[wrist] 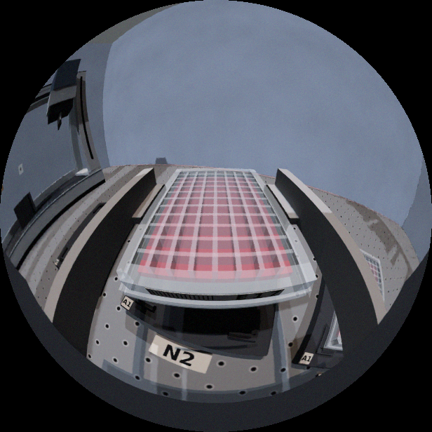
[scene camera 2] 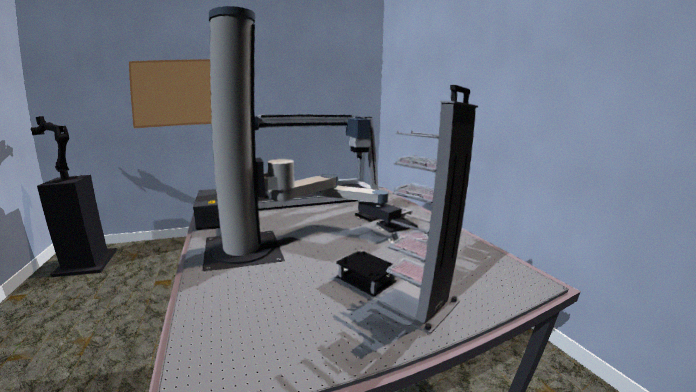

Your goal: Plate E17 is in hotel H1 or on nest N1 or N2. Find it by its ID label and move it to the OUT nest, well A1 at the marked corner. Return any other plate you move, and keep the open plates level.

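Observation:
My gripper is shut on a clear plate with red wells, holding it level above the dark nest N2, with a gap below. The plate's front edge carries a barcode and a blurred ID label; it seems to start with E, but I cannot read it fully. The nest's own A1 mark is at its left corner. Another plate shows partly behind the right finger, on a dark nest with an A1 mark. In the scene view the hotel tower holds several plates and partly hides the gripper area.
A black raised stand is left of the hotel. The thick grey column stands on the table at the left. An overhead rail with a blue-grey head is at the back. A dark box is behind the column.

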